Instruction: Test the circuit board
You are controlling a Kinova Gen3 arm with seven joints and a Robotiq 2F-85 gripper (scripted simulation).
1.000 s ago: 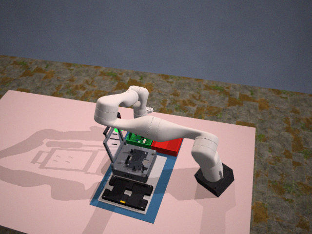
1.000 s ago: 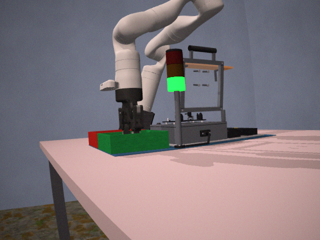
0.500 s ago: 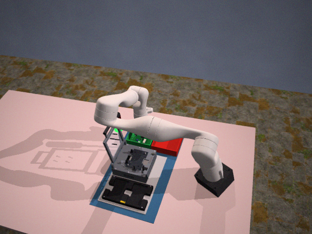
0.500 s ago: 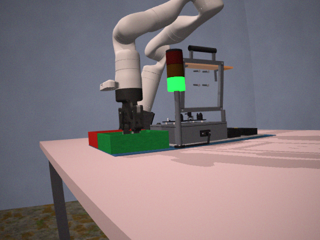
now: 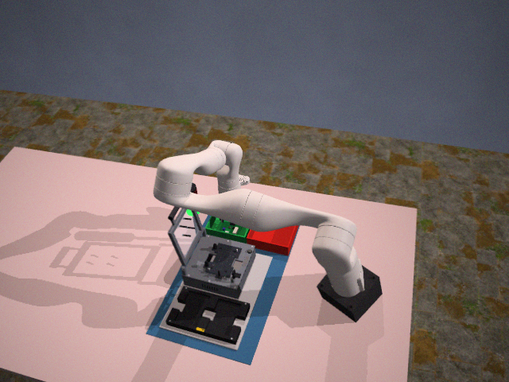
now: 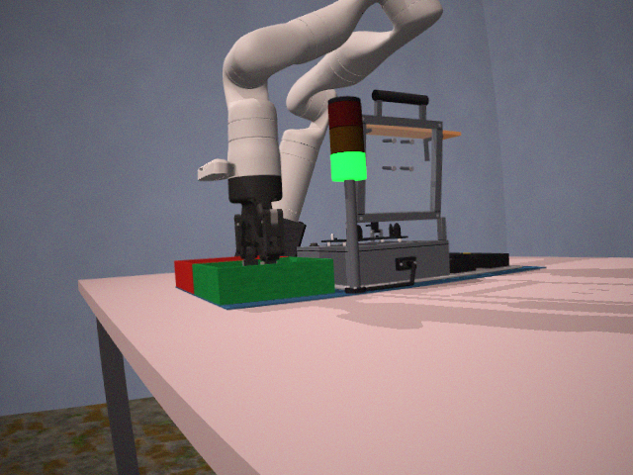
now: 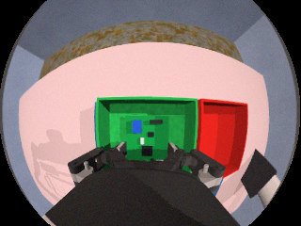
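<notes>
Right now the green bin is 1 cm below my hand. Also, from my hand: tester lid 18 cm to the left, 16 cm above, 11 cm ahead; green circuit board 1 cm below; red bin 15 cm behind, 3 cm to the left, 1 cm below.
</notes>
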